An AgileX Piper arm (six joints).
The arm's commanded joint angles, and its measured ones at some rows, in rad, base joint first. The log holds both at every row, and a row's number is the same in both.
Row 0, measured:
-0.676 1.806 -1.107 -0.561 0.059 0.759
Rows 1 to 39, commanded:
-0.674 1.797 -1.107 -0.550 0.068 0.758
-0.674 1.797 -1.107 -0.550 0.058 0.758
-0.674 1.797 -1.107 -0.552 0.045 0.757
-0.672 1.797 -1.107 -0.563 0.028 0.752
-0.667 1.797 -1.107 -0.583 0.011 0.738
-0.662 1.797 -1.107 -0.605 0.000 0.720
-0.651 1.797 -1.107 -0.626 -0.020 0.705
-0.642 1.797 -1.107 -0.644 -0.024 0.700
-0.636 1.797 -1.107 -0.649 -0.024 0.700
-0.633 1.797 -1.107 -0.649 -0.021 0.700
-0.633 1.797 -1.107 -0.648 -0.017 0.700
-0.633 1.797 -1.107 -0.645 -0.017 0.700
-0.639 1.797 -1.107 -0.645 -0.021 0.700
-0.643 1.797 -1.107 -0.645 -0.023 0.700
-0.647 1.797 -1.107 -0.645 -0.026 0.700
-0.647 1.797 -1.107 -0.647 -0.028 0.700
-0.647 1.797 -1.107 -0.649 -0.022 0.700
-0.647 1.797 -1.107 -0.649 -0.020 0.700
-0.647 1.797 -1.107 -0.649 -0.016 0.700
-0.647 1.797 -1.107 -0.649 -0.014 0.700
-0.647 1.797 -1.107 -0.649 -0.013 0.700
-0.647 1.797 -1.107 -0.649 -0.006 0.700
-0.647 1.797 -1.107 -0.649 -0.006 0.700
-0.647 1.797 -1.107 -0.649 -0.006 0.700
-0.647 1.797 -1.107 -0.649 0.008 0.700
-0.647 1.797 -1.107 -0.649 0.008 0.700
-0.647 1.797 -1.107 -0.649 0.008 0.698
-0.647 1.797 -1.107 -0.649 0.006 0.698
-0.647 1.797 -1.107 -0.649 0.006 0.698
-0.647 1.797 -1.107 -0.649 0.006 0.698
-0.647 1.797 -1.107 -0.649 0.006 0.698
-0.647 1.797 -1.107 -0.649 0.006 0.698
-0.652 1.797 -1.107 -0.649 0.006 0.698
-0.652 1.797 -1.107 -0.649 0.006 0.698
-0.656 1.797 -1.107 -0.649 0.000 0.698
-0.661 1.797 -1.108 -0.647 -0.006 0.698
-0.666 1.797 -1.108 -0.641 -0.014 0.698
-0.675 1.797 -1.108 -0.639 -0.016 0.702
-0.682 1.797 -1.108 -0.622 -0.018 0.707
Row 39, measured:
-0.654 1.806 -1.107 -0.637 0.000 0.708
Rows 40 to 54, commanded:
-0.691 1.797 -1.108 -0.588 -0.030 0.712
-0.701 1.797 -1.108 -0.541 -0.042 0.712
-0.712 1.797 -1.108 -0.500 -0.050 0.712
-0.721 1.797 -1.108 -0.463 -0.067 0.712
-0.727 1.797 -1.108 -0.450 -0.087 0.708
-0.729 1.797 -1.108 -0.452 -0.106 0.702
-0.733 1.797 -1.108 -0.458 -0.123 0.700
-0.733 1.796 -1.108 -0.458 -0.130 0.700
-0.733 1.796 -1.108 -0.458 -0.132 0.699
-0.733 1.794 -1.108 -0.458 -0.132 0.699
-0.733 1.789 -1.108 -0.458 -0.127 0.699
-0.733 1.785 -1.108 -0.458 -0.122 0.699
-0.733 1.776 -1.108 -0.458 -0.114 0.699
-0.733 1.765 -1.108 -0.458 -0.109 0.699
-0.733 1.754 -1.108 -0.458 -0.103 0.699
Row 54, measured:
-0.732 1.797 -1.107 -0.461 -0.102 0.708
